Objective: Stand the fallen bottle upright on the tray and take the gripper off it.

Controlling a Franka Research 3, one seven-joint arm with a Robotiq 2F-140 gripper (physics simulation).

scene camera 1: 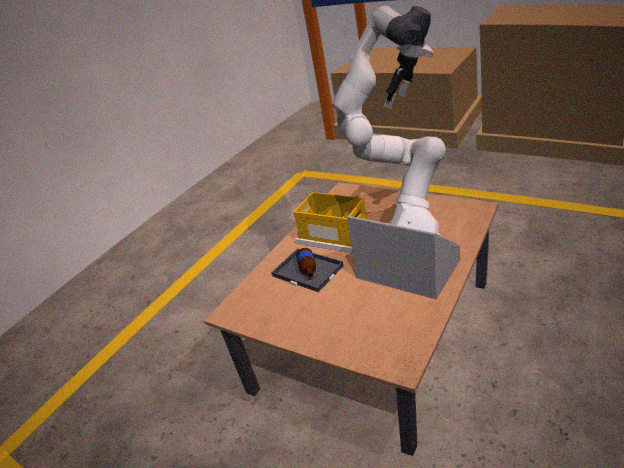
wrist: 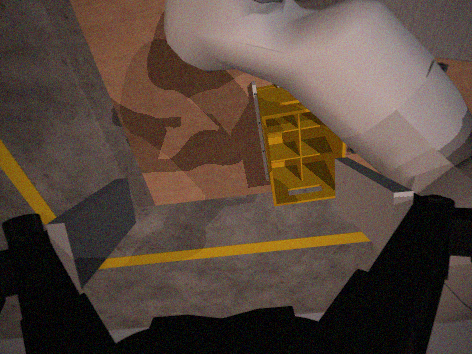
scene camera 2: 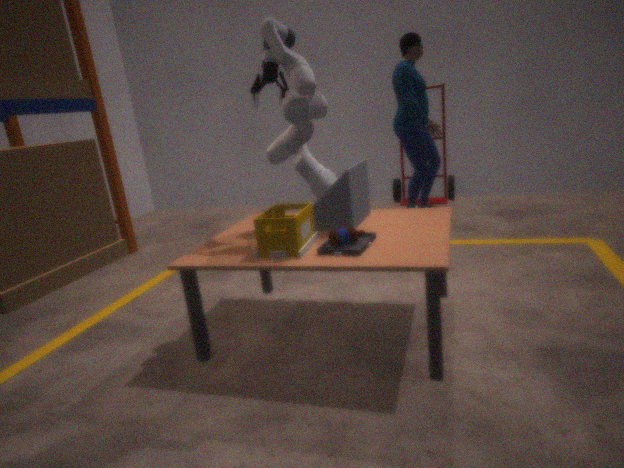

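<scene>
A brown bottle with a blue label (scene camera 1: 306,262) (scene camera 2: 343,235) lies on its side on the dark tray (scene camera 1: 318,288) (scene camera 2: 370,242). In scene camera 1 its narrow end points toward the front of the table. My gripper (scene camera 1: 396,97) (scene camera 2: 269,100) (wrist: 232,191) is open and empty, high above the table and far from the bottle. The bottle and the tray do not show in the wrist view.
A yellow crate with compartments (scene camera 1: 322,220) (scene camera 2: 278,236) (wrist: 302,162) stands beside the tray, with a pale strip along its side. A grey panel (scene camera 1: 393,256) (scene camera 2: 344,201) stands between the tray and the arm's base. A person (scene camera 2: 413,120) stands behind the table by a red hand truck (scene camera 2: 444,115).
</scene>
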